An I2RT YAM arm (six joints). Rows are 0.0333 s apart.
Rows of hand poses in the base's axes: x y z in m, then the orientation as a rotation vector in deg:
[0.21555 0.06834 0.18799 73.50 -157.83 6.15]
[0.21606 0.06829 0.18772 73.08 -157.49 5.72]
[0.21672 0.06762 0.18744 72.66 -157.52 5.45]
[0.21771 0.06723 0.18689 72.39 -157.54 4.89]
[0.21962 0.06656 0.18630 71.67 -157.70 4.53]
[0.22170 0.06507 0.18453 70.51 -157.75 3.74]
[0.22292 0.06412 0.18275 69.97 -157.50 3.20]
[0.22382 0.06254 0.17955 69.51 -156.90 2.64]
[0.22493 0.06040 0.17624 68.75 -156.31 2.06]
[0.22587 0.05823 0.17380 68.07 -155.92 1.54]
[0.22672 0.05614 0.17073 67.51 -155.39 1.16]
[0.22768 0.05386 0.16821 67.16 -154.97 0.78]
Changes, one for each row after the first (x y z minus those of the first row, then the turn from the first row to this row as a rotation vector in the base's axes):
[0.00051 -0.00005 -0.00027 0.03 0.56 -0.19]
[0.00117 -0.00072 -0.00055 0.11 0.76 -0.46]
[0.00216 -0.00111 -0.00110 0.39 1.01 -0.65]
[0.00407 -0.00178 -0.00169 0.52 1.23 -1.14]
[0.00615 -0.00327 -0.00346 0.78 1.82 -1.90]
[0.00737 -0.00422 -0.00524 0.89 2.37 -2.19]
[0.00827 -0.00580 -0.00844 0.90 3.19 -2.35]
[0.00938 -0.00794 -0.01175 0.88 4.10 -2.70]
[0.01032 -0.01011 -0.01419 0.91 4.81 -3.05]
[0.01117 -0.01220 -0.01726 0.83 5.55 -3.29]
[0.01213 -0.01448 -0.01978 0.83 6.13 -3.43]

